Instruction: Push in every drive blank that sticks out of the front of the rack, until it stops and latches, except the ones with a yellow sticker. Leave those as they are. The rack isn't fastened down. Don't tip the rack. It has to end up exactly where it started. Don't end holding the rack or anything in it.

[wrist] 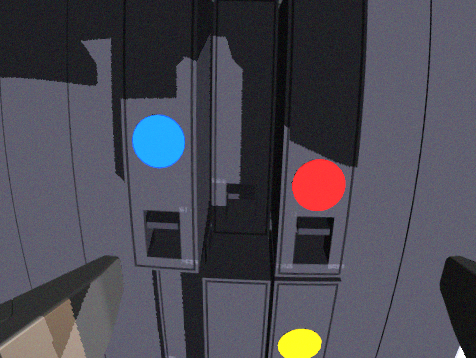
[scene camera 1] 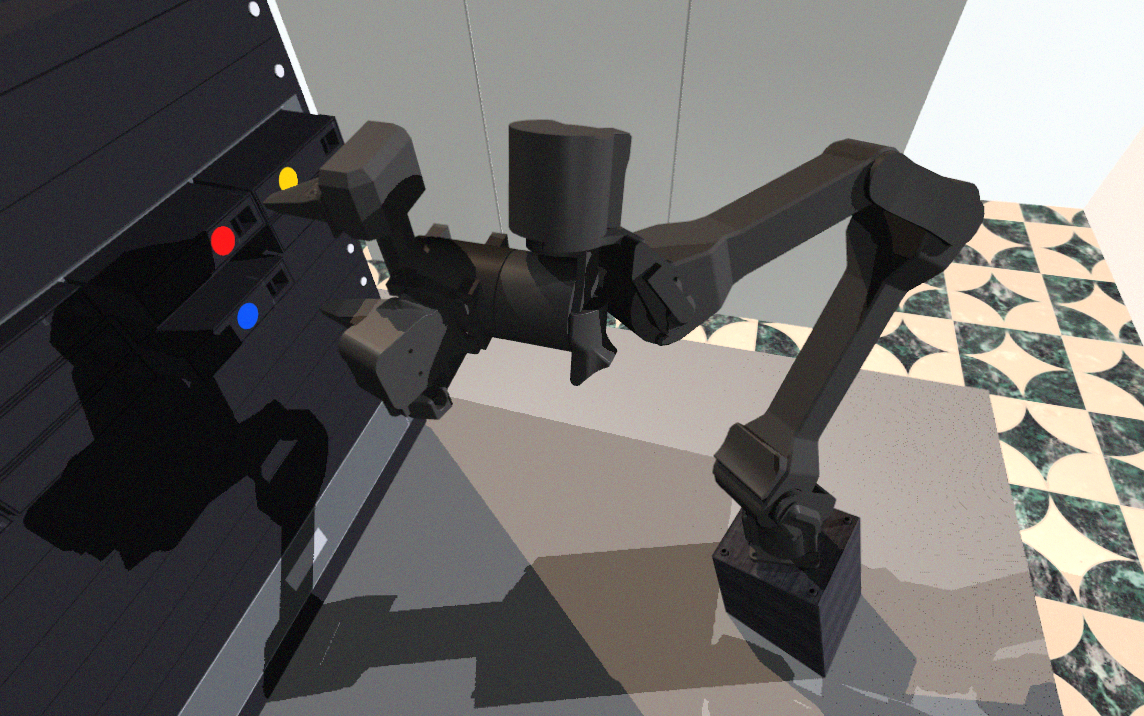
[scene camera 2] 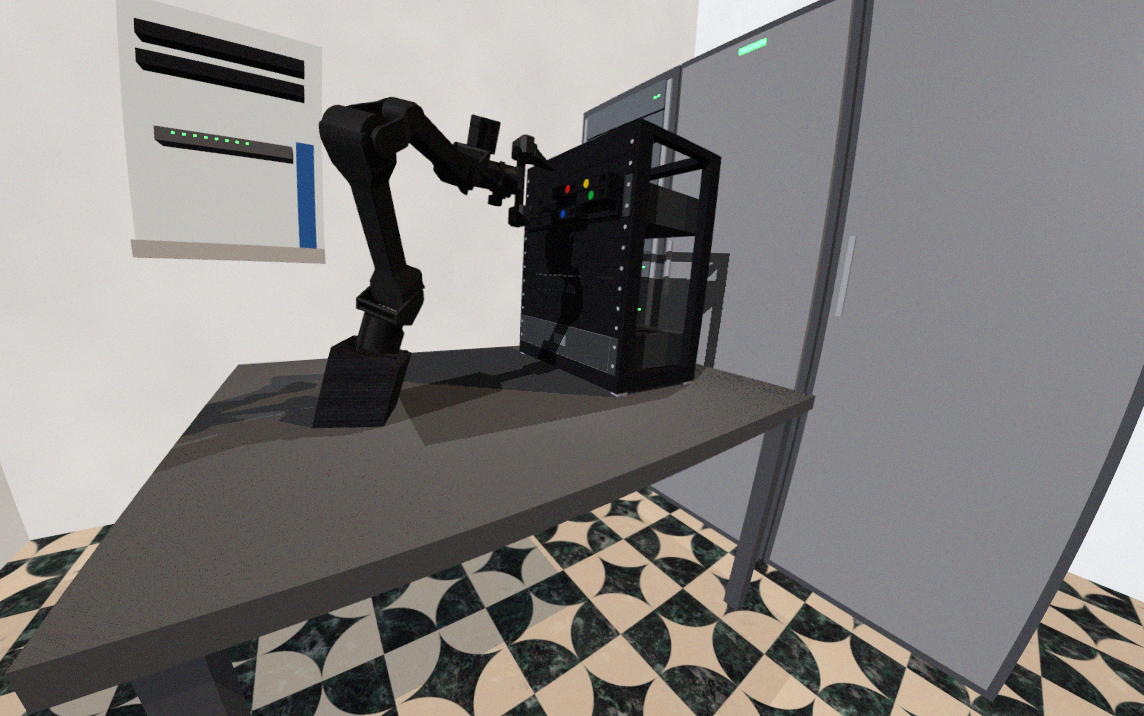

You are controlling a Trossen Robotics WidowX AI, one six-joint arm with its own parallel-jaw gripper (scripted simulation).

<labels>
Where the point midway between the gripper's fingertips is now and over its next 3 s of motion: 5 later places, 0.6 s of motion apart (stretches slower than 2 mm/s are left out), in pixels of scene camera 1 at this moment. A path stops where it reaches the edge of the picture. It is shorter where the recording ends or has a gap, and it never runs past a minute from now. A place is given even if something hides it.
The gripper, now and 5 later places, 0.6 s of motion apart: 298,257; 331,217; 354,184; 359,172; 351,178; 329,240
</labels>
